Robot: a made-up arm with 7 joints.
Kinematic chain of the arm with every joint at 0, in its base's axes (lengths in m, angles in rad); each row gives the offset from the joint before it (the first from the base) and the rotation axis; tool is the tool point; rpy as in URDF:
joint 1: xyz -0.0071 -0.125 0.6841 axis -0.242 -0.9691 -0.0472
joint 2: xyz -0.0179 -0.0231 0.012 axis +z
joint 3: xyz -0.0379 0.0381 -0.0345 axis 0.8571 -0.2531 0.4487
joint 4: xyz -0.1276 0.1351 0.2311 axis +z
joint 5: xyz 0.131 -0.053 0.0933 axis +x
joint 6: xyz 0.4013 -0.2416 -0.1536 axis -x
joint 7: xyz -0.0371 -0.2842 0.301 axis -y
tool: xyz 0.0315 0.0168 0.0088 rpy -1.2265 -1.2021 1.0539
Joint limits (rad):
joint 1: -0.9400..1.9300
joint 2: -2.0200..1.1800
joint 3: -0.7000..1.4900
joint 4: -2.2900..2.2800
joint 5: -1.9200..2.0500
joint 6: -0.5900..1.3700
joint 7: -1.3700..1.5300
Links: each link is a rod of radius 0.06 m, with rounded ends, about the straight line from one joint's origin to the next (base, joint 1, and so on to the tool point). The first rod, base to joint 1, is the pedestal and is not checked.
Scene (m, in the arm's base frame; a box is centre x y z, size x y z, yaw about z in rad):
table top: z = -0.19
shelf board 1: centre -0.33 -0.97 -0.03 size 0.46 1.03 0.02 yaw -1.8
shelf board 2: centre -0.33 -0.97 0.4 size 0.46 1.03 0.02 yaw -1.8
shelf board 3: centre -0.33 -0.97 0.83 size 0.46 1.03 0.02 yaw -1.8
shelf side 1: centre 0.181 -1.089 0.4 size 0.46 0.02 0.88 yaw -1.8
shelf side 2: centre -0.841 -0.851 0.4 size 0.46 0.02 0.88 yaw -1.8
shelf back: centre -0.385 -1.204 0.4 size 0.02 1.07 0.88 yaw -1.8
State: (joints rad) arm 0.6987 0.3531 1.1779 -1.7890 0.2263 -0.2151 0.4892
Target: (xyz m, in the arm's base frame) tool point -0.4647 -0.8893 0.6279
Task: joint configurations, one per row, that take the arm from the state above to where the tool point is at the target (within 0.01 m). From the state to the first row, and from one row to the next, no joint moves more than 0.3 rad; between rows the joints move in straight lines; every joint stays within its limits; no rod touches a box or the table.
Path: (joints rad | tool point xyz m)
1: 0.6126 0.2940 1.0585 -1.6415 0.4584 -0.1887 0.4880 | -0.1136 -0.8503 0.1638
2: 0.5265 0.2349 0.9391 -1.4941 0.6906 -0.1623 0.4868 | -0.0871 -0.7433 0.1660
3: 0.4403 0.1758 0.8196 -1.3466 0.9227 -0.1359 0.4857 | -0.0436 -0.6452 0.1961
4: 0.4348 0.0186 0.5852 -1.2381 1.0455 0.0087 0.5046 | -0.1334 -0.6450 0.2977
5: 0.4293 -0.1386 0.3507 -1.1296 1.1683 0.1533 0.5235 | -0.2300 -0.6146 0.4050
6: 0.4238 -0.2957 0.1163 -1.0210 1.2911 0.2979 0.5424 | -0.3137 -0.5538 0.5159
7: 0.4183 -0.4529 -0.1182 -0.9125 1.4139 0.4425 0.5613 | -0.3673 -0.4719 0.6279
8: 0.4444 -0.3201 0.0214 -1.0415 1.1715 0.4074 0.5514 | -0.4340 -0.5230 0.6001
9: 0.4706 -0.1872 0.1611 -1.1704 0.9291 0.3724 0.5415 | -0.4829 -0.5934 0.5790
10: 0.4967 -0.0544 0.3007 -1.2994 0.6867 0.3373 0.5316 | -0.5089 -0.6810 0.5726
11: 0.5229 0.0784 0.4403 -1.4283 0.4443 0.3023 0.5217 | -0.5052 -0.7822 0.5877
12: 0.5490 0.2112 0.5799 -1.5573 0.2019 0.2673 0.5118 | -0.4647 -0.8893 0.6279

